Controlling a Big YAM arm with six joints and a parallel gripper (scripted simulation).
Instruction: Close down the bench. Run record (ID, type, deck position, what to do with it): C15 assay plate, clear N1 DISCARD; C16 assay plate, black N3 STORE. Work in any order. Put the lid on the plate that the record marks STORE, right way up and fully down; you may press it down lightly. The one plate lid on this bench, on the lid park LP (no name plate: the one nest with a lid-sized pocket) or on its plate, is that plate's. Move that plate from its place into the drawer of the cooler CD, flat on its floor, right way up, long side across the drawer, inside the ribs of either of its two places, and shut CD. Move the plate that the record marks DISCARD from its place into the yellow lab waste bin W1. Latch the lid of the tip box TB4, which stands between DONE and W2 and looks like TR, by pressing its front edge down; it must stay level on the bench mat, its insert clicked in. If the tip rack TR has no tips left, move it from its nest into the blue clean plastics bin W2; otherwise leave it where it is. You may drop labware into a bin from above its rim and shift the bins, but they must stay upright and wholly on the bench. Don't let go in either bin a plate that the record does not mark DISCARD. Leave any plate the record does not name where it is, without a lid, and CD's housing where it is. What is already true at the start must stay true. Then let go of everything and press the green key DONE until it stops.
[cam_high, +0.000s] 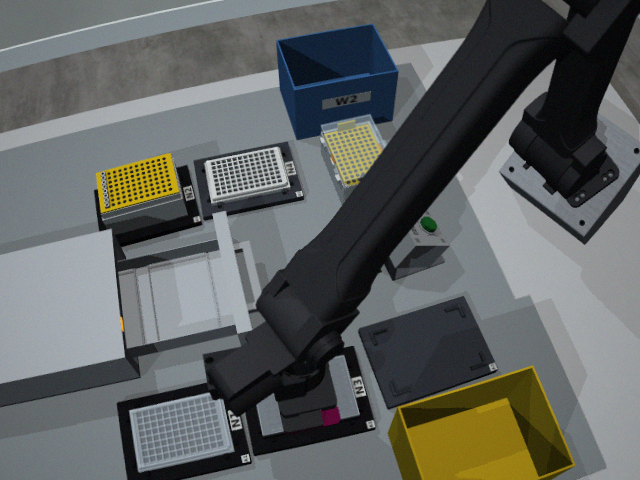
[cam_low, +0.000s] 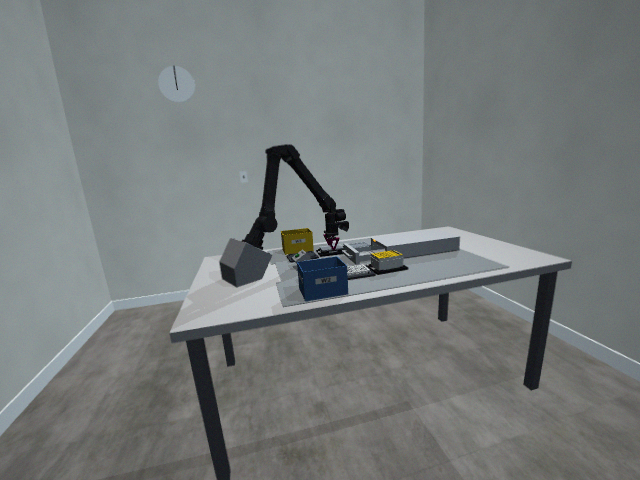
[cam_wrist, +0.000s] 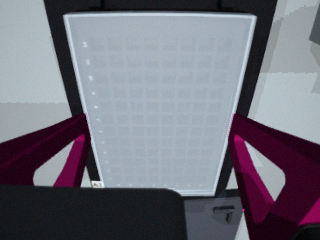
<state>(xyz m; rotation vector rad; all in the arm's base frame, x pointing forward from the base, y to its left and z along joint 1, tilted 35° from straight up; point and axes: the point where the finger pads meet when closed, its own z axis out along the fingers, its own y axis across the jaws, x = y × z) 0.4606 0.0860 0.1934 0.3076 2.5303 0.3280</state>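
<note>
Now: the plate lid right at my hand. The rest, counted from my hand: nest n1: 17 cm ahead, 2 cm to the right, 3 cm below; then nest N3: 3 cm below; then black plate: 1 cm below.
</note>
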